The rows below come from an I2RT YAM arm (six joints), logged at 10 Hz.
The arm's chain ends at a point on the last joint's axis. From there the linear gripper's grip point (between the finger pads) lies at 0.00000 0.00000 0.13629 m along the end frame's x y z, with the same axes.
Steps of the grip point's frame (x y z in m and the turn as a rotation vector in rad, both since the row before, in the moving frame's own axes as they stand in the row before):
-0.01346 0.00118 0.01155 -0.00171 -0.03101 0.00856
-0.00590 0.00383 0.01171 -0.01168 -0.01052 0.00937
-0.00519 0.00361 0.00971 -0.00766 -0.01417 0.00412
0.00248 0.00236 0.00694 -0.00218 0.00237 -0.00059
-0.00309 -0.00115 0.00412 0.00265 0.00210 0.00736
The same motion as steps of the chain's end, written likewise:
-0.00923 0.00097 0.01162 -0.00171 -0.03101 0.00856
-0.00446 0.00224 0.01173 -0.01168 -0.01052 0.00937
-0.00326 0.00257 0.00973 -0.00766 -0.01417 0.00412
0.00216 0.00206 0.00694 -0.00218 0.00237 -0.00059
-0.00338 -0.00079 0.00412 0.00265 0.00210 0.00736

